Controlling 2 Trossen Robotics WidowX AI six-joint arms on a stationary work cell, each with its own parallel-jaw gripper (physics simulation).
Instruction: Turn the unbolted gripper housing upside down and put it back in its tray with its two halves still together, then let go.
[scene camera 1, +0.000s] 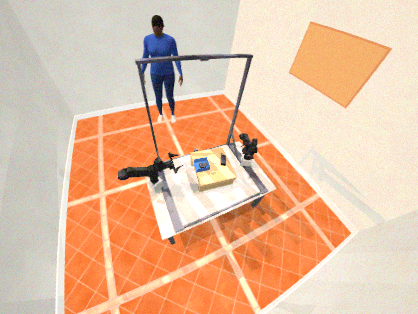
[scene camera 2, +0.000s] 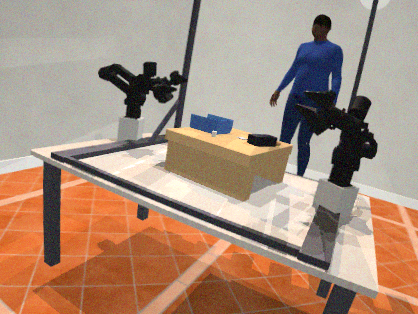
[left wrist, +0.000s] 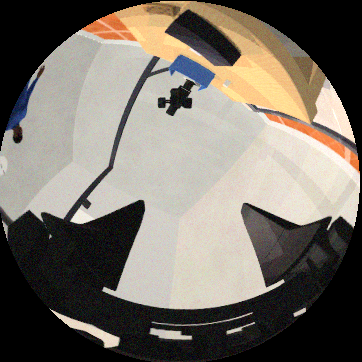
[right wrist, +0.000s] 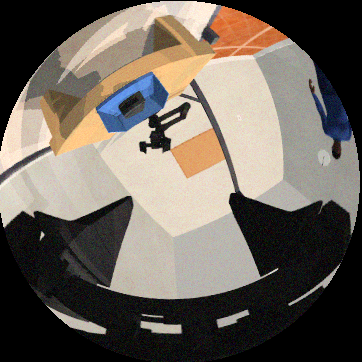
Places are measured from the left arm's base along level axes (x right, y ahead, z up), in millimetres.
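Where they show: left gripper, between the fingertips: (scene camera 1: 242, 151) (scene camera 2: 299, 98) (left wrist: 194, 207) (right wrist: 153, 152); right gripper, between the fingertips: (scene camera 1: 182, 159) (scene camera 2: 182, 84) (left wrist: 171, 103) (right wrist: 181, 199); left arm's base, origin of its link: (scene camera 1: 246, 157) (scene camera 2: 339, 183); right arm's base, origin of its link: (scene camera 1: 154, 180) (scene camera 2: 132, 117) (left wrist: 190, 81).
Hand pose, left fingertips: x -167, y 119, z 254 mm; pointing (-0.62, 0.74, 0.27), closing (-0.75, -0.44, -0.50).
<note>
Each offset is from my left fingertips to the top centre of the thing. Level surfaces: height alone.
The dark gripper housing {dx -105, dy +335, dz -160 mm} (scene camera 1: 203, 165) (right wrist: 132, 104) lies inside the blue tray {dx -102, dy +349, dz -141 mm} (scene camera 2: 200, 123) (left wrist: 192, 70) (right wrist: 156, 89) on the wooden bench. The tray walls hide it in scene camera 2 and the left wrist view, and the seam between its halves is too small to make out. My left gripper (scene camera 2: 302, 100) (left wrist: 194, 207) is open and empty, raised above the table at the right of scene camera 2, away from the tray. My right gripper (scene camera 1: 179, 163) (right wrist: 181, 199) is open and empty, raised beyond the bench's left end, apart from the tray.
The wooden bench (scene camera 1: 217, 182) (scene camera 2: 207, 162) stands raised on the white table {dz -360 mm} (scene camera 2: 112, 161). A black box {dx +11, dy +148, dz -162 mm} (scene camera 1: 223, 159) (scene camera 2: 262, 139) (left wrist: 202, 37) lies on it, with a small white piece {dx -152, dy +234, dz -178 mm} (scene camera 2: 214, 133) (left wrist: 227, 83) near the tray. A dark frame rises behind. A person (scene camera 1: 161, 55) (scene camera 2: 315, 65) stands beyond the table.
</note>
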